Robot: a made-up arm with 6 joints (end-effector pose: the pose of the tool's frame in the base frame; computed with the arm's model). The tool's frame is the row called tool. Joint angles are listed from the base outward.
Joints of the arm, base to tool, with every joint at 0 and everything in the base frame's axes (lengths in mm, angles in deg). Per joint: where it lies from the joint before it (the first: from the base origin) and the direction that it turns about. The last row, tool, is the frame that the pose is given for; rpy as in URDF.
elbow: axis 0 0 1 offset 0 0 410
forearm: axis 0 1 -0.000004 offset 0 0 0
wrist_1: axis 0 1 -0.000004 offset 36 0 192
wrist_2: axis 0 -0.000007 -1 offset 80 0 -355
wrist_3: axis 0 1 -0.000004 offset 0 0 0
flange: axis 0 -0.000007 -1 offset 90 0 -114
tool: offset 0 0 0 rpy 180 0 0
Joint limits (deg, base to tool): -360..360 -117.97..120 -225..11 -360..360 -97..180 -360..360
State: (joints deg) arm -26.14 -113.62 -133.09 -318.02 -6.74 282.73
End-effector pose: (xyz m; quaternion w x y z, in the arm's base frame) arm -0.6340 0.2346 0.4034 0.3950 -0.5809 -0.0794 0.7073
Working (the frame after each row of the table, in the pose's form):
after elbow: 0.0000 0.0000 0.4100 0.9741 0.0000 0.0000 -0.2261
after forearm: 0.0000 0.0000 0.4100 0.5332 -0.1892 -0.8152 -0.1238
after wrist_1: -0.1709 0.0839 0.3661 0.5356 0.1889 0.8136 -0.1243
after wrist_2: -0.4920 0.2414 0.4329 0.4555 -0.1151 0.8273 -0.3079
after wrist_3: -0.4920 0.2414 0.4329 0.5033 -0.1330 0.7991 -0.3006
after flange: -0.6340 0.2346 0.4034 0.5809 0.3950 0.7073 0.0794

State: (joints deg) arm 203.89 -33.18 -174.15 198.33 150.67 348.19
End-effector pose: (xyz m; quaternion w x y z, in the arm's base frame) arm 0.3458 0.1993 0.7614 0.0770 -0.8966 -0.4360 -0.0092
Working (the frame after each row of the table, in the pose's form):
after elbow: 0.0000 0.0000 0.4100 0.2070 0.0000 0.0000 -0.9783
after forearm: 0.0000 0.0000 0.4100 0.1984 -0.2793 -0.0591 -0.9376
after wrist_1: 0.0685 0.0304 0.5904 0.0489 0.9507 0.2011 -0.2311
after wrist_2: 0.2825 0.1251 0.8690 0.2360 0.3500 -0.9065 0.0115
after wrist_3: 0.2825 0.1251 0.8690 0.9367 0.0775 -0.0012 0.3415
after flange: 0.3458 0.1993 0.7614 0.8966 0.0770 -0.0092 0.4360

